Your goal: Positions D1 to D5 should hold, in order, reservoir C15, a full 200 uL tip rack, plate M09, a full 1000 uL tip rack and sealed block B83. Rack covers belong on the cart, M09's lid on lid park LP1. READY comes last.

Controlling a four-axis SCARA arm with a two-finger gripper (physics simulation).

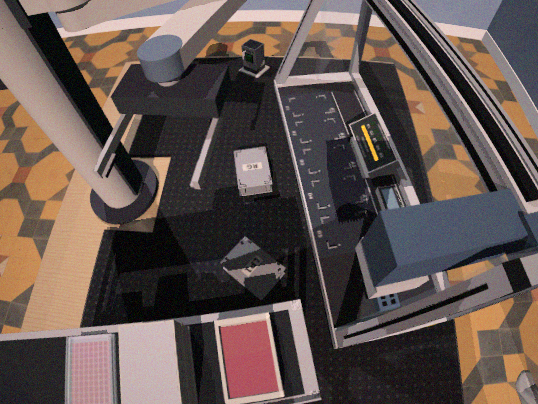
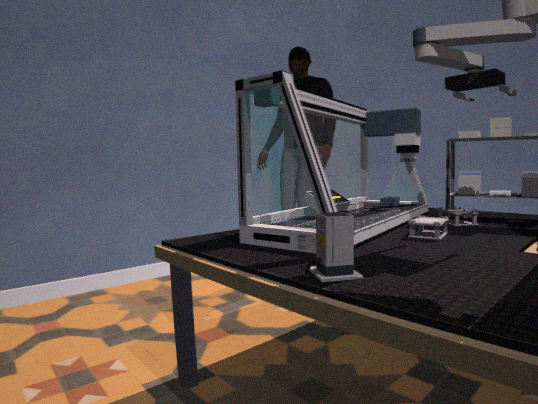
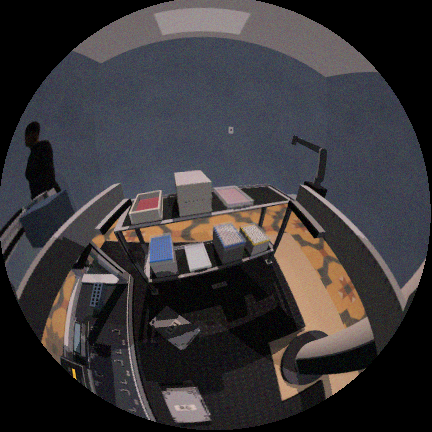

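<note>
My gripper [image 1: 150, 177] [image 2: 491, 96] [image 3: 207, 190] is open and empty, high above the table. Deck positions [image 1: 310, 135] [image 3: 107, 360] inside the frame show corner brackets and hold no labware where visible. On the two-tier rack's top shelf stand a red-filled white tray [image 1: 250, 360] [image 3: 147, 204], a white box [image 1: 147, 360] [image 3: 193, 192] and a pink plate [image 1: 91, 370] [image 3: 233, 196]. The lower shelf holds a blue-topped rack [image 3: 162, 250], a flat white piece [image 3: 197, 256], a blue-edged box [image 3: 229, 240] and a yellow-edged box [image 3: 255, 238]. Their labels are unreadable.
The RG stand [image 1: 252, 172] [image 3: 186, 405] and a turned stand [image 1: 252, 267] [image 3: 175, 327] lie beside the deck. A blue-grey head [image 1: 445, 235] [image 2: 393, 122] overhangs the deck's end. A screen [image 1: 372, 142] shows a yellow bar. A person [image 2: 300, 67] [image 3: 42, 165] stands behind the frame.
</note>
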